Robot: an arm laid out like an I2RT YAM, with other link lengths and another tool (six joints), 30 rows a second.
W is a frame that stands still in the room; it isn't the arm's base.
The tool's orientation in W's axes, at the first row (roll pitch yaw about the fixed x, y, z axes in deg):
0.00, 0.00, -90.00
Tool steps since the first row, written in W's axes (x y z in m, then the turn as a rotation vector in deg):
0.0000, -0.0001, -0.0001, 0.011, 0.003, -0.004
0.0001, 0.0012, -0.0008, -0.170, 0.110, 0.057
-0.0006, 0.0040, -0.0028, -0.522, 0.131, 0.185
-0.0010, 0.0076, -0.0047, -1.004, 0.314, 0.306
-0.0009, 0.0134, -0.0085, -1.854, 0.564, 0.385
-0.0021, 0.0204, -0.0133, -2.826, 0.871, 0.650
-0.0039, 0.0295, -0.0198, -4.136, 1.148, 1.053
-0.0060, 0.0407, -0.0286, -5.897, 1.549, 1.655
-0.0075, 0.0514, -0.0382, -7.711, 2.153, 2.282
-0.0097, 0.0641, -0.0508, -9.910, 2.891, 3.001
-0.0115, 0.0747, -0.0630, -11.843, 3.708, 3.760
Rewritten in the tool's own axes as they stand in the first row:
0.0001, 0.0000, -0.0001, -0.003, 0.011, -0.004
-0.0012, 0.0001, -0.0008, -0.110, -0.170, 0.057
-0.0040, -0.0006, -0.0028, -0.131, -0.522, 0.185
-0.0076, -0.0010, -0.0047, -0.314, -1.004, 0.306
-0.0134, -0.0009, -0.0085, -0.564, -1.854, 0.385
-0.0204, -0.0021, -0.0133, -0.871, -2.826, 0.650
-0.0295, -0.0039, -0.0198, -1.148, -4.136, 1.053
-0.0407, -0.0060, -0.0286, -1.549, -5.897, 1.655
-0.0514, -0.0075, -0.0382, -2.153, -7.711, 2.282
-0.0641, -0.0097, -0.0508, -2.891, -9.910, 3.001
-0.0747, -0.0115, -0.0630, -3.708, -11.843, 3.760

